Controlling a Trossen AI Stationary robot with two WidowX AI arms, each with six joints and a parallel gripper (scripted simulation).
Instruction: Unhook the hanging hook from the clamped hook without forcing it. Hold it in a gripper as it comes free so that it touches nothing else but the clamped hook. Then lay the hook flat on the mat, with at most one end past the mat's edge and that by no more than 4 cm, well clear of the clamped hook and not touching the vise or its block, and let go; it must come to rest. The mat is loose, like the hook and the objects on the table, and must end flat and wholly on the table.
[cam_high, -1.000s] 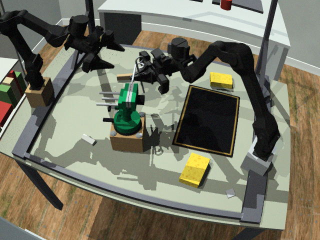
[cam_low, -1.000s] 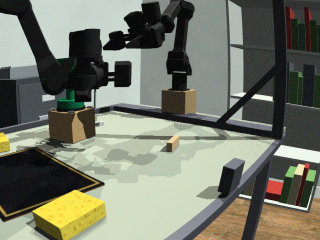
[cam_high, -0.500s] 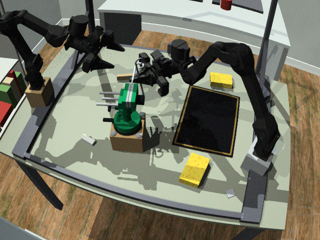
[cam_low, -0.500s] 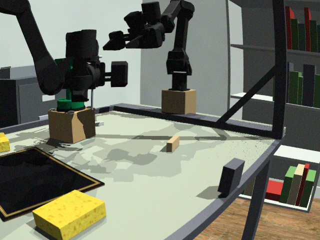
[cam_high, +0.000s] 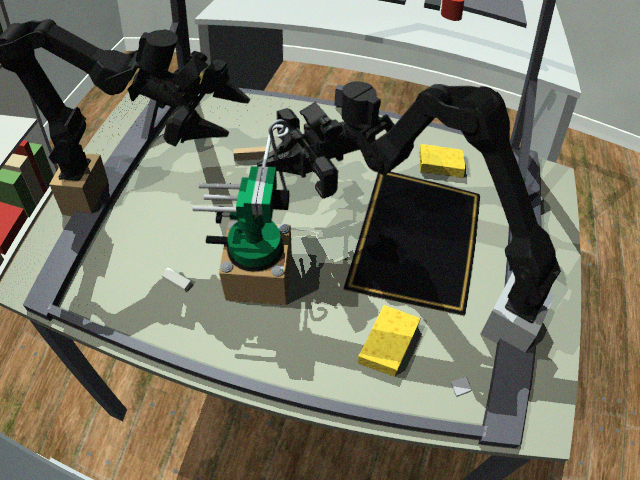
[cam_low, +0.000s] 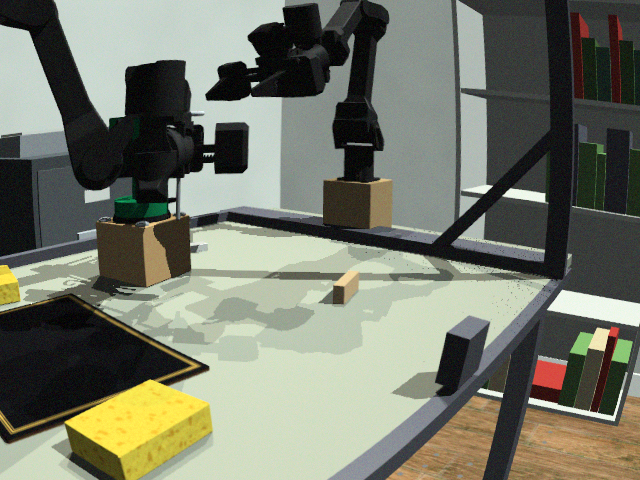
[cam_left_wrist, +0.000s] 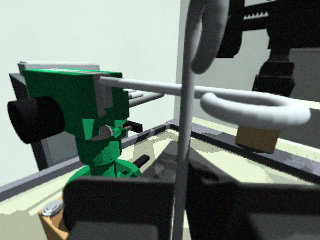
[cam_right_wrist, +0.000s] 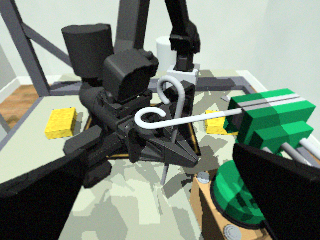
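My left gripper is now 250 mm to the right of the black mat, 190 mm above it and 80 mm past it. Also, from my left hand: wooden block (180 mm below, 170 mm behind, 140 mm to the right); then white block (190 mm below, 170 mm ahead, 140 mm to the right); then yellow sponge (260 mm to the left, 180 mm below, 170 mm ahead).
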